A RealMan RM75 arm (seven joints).
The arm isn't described. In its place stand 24 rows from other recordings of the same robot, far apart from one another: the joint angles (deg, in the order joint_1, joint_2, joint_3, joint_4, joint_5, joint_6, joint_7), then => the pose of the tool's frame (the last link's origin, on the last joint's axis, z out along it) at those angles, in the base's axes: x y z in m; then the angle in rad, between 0 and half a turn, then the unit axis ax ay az.
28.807 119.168 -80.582 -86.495 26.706 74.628 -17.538 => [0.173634 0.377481 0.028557 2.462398 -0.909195 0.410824 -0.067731]
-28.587 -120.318 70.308 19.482 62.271 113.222 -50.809 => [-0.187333 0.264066 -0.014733 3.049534 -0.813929 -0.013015 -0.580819]
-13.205 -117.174 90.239 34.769 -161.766 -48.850 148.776 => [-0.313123 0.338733 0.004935 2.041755 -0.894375 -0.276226 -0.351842]
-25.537 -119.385 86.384 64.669 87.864 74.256 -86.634 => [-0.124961 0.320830 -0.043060 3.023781 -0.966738 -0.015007 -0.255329]
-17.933 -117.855 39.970 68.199 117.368 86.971 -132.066 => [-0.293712 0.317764 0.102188 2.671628 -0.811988 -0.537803 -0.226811]
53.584 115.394 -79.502 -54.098 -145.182 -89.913 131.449 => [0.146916 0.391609 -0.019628 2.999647 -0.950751 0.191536 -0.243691]
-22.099 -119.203 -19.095 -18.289 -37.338 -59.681 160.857 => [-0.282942 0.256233 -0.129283 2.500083 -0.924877 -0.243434 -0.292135]
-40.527 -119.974 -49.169 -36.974 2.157 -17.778 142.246 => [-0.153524 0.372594 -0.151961 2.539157 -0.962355 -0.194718 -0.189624]
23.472 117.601 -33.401 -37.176 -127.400 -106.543 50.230 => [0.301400 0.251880 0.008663 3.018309 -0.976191 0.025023 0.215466]
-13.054 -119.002 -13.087 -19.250 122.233 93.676 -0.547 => [-0.273504 0.217160 -0.057223 2.104743 -0.855980 -0.123115 -0.502136]
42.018 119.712 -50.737 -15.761 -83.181 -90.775 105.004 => [0.169254 0.350324 -0.039357 2.984460 0.776896 -0.439945 -0.450423]
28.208 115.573 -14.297 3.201 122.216 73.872 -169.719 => [0.355618 0.336161 0.046559 1.632198 -0.860331 0.297797 0.413699]
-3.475 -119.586 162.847 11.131 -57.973 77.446 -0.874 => [-0.367135 0.171741 -0.064604 1.986927 -0.921635 -0.277148 -0.271621]
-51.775 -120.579 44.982 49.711 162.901 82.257 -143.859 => [-0.209288 0.412837 0.009202 2.748206 -0.864367 -0.490239 0.111962]
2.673 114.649 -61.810 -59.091 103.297 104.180 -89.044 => [0.261918 0.223309 0.070396 2.966797 -0.888801 0.220767 0.401614]
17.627 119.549 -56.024 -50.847 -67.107 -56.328 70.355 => [0.275220 0.373366 0.085761 2.155666 -0.875554 0.258476 0.408160]
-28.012 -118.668 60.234 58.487 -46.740 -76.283 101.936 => [-0.268059 0.355273 0.008502 2.803829 -0.997482 -0.014353 0.069451]
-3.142 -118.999 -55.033 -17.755 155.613 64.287 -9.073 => [-0.375232 0.211900 -0.051605 1.957745 -0.893332 -0.352579 -0.278651]
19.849 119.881 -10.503 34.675 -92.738 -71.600 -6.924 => [0.259754 0.207234 -0.139902 2.283972 -0.889313 0.293867 0.350376]
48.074 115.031 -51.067 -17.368 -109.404 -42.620 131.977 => [0.254755 0.443976 -0.028221 2.613689 -0.730402 0.646301 0.220923]
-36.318 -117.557 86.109 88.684 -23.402 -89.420 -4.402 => [-0.139289 0.365208 0.020650 2.508139 -0.850799 -0.509718 0.127783]
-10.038 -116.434 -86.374 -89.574 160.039 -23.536 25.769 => [-0.198358 0.380076 0.064457 1.928478 -0.977798 -0.197913 -0.068858]
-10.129 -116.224 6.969 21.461 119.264 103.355 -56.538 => [-0.366046 0.188751 0.031141 2.541701 -0.865629 -0.310415 -0.392848]
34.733 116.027 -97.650 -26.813 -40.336 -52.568 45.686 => [0.205379 0.386065 -0.062370 2.542588 -0.951863 0.102135 0.289006]
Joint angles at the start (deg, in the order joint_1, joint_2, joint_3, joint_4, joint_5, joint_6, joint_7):
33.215, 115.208, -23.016, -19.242, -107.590, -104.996, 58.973
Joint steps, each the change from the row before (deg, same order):
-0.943, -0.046, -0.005, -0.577, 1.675, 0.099, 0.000
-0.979, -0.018, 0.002, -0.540, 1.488, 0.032, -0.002
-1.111, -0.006, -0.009, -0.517, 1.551, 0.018, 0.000
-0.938, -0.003, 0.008, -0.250, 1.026, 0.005, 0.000
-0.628, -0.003, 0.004, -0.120, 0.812, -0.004, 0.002
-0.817, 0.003, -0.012, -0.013, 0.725, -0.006, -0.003
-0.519, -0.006, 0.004, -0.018, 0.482, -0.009, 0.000
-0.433, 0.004, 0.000, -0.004, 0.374, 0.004, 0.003
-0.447, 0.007, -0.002, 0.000, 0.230, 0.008, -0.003
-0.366, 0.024, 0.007, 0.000, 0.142, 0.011, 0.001
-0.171, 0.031, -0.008, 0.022, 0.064, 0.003, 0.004
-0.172, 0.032, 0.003, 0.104, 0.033, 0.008, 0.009
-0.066, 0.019, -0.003, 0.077, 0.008, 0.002, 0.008
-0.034, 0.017, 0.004, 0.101, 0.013, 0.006, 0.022
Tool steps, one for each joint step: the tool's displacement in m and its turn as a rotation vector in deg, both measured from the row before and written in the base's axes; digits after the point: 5 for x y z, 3 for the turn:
0.00420, -0.00077, 0.00498, 1.688, 0.587, -1.020
0.00437, -0.00156, 0.00448, 1.500, 0.535, -0.981
0.00498, -0.00233, 0.00452, 1.522, 0.581, -1.101
0.00438, -0.00270, 0.00280, 0.966, 0.445, -0.958
0.00284, -0.00180, 0.00202, 0.718, 0.402, -0.662
0.00386, -0.00299, 0.00149, 0.578, 0.418, -0.869
0.00246, -0.00189, 0.00110, 0.404, 0.267, -0.552
0.00205, -0.00163, 0.00076, 0.303, 0.215, -0.471
0.00219, -0.00188, 0.00043, 0.187, 0.131, -0.473
0.00176, -0.00162, 0.00015, 0.113, 0.100, -0.392
0.00075, -0.00083, -0.00015, 0.018, 0.078, -0.186
0.00079, -0.00096, -0.00043, -0.046, 0.128, -0.224
0.00028, -0.00044, -0.00033, -0.052, 0.082, -0.098
0.00013, -0.00029, -0.00036, -0.063, 0.110, -0.088

